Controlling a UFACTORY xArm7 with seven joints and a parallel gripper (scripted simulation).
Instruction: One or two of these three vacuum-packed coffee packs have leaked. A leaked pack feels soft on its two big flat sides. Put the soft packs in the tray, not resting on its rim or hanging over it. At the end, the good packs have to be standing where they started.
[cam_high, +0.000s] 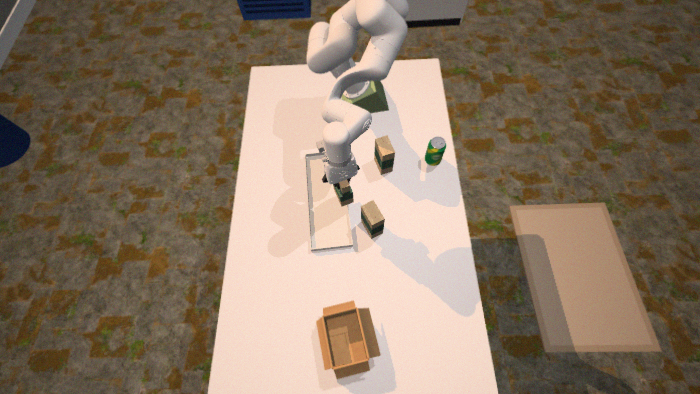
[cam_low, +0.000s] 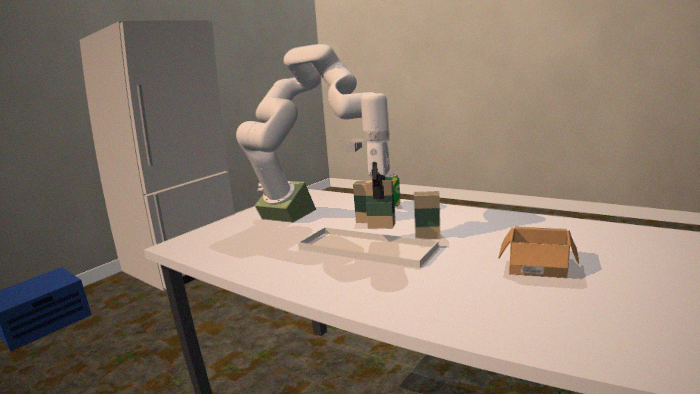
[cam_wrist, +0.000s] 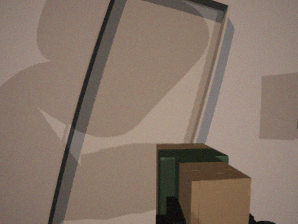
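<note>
The tray lies 160 mm below my hand, 60 mm to the right of it and 20 mm behind it. Also, from my hand: green can 370 mm to the left, 110 mm behind, 100 mm below; then cardboard box 480 mm ahead, 120 mm below, 70 mm to the right.
</note>
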